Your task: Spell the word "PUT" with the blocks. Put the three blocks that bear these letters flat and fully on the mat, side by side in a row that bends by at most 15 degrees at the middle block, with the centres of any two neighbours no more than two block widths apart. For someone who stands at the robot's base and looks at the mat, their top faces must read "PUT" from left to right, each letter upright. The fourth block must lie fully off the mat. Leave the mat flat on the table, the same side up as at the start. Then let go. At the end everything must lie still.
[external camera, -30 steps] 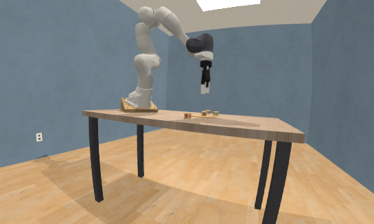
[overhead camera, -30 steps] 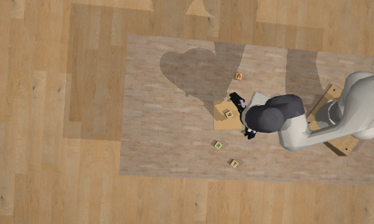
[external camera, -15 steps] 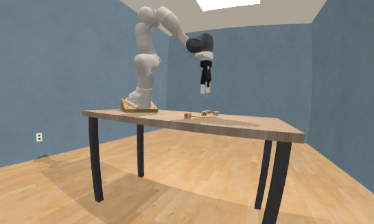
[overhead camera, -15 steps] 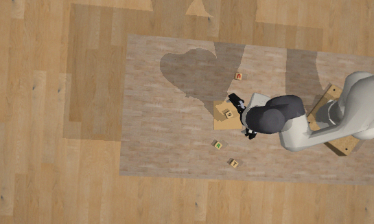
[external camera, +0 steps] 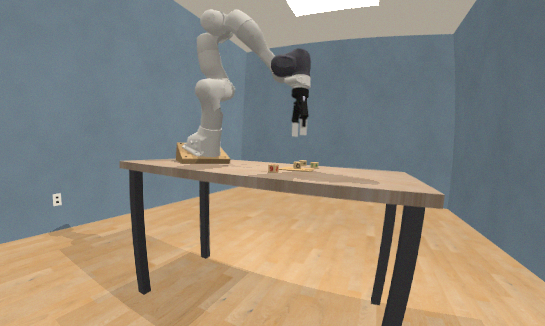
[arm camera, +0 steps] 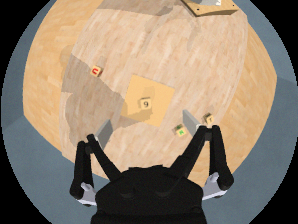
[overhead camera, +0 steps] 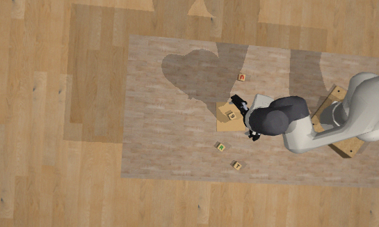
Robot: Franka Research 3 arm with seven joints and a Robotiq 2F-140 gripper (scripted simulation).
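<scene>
Now: the block marked 6 14 cm below my hand. The rest, counted from my hand: green P block (4 cm ahead, 15 cm to the left, 14 cm below); red U block (3 cm behind, 19 cm to the right, 14 cm below); tan mat (16 cm below).
</scene>
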